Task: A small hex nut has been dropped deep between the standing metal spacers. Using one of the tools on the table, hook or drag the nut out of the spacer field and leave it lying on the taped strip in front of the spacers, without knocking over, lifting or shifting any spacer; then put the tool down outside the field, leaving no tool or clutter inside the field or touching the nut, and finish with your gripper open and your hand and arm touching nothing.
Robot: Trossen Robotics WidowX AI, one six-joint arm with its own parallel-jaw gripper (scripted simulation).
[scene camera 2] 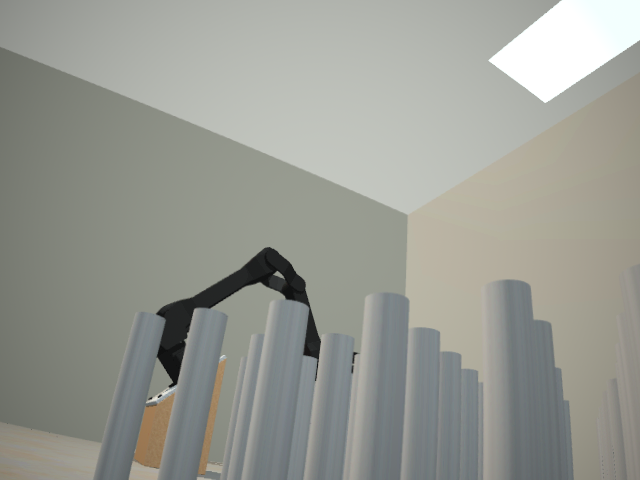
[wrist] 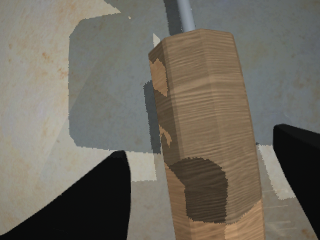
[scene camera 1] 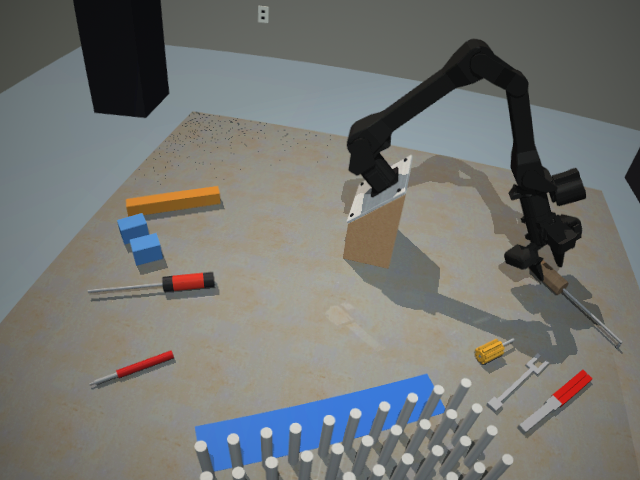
Labels:
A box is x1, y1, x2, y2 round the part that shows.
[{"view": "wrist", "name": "gripper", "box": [0, 124, 319, 239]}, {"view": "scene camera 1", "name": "gripper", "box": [504, 209, 581, 280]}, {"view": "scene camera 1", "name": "orange bar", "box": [126, 186, 219, 216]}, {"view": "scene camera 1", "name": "red-black screwdriver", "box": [88, 272, 214, 292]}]

